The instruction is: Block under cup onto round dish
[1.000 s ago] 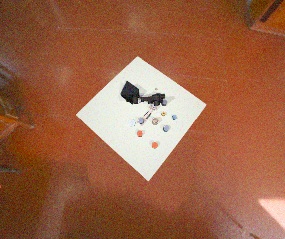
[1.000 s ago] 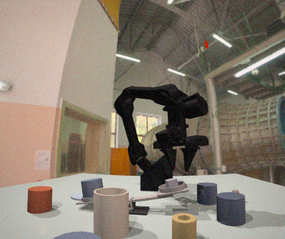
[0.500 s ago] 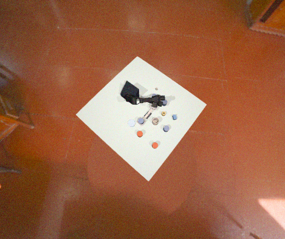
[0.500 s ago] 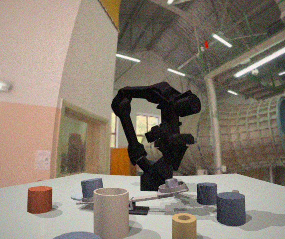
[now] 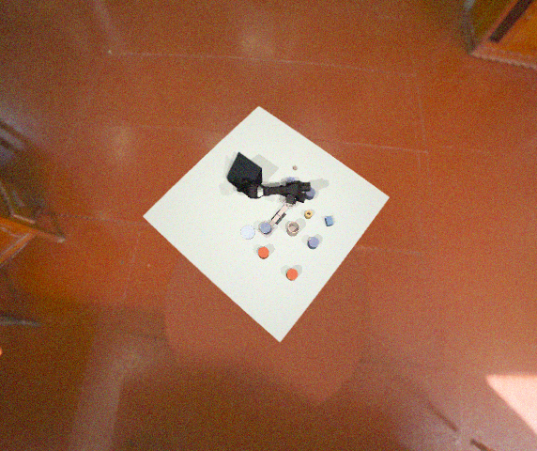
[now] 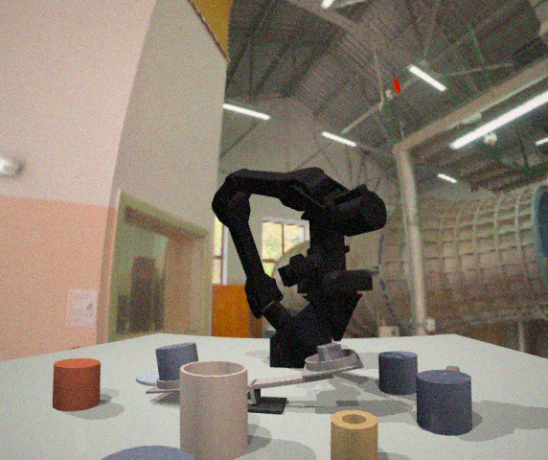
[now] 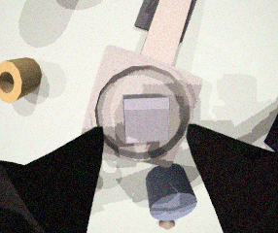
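My gripper tip is 20 mm above the grey block. Also, from my gripper tip: tan hollow cup (160 mm to the right, 110 mm ahead, 70 mm below); then blue cube (300 mm ahead, 90 mm below, 30 mm to the left); then bead (280 mm to the left, 110 mm behind, 100 mm below).
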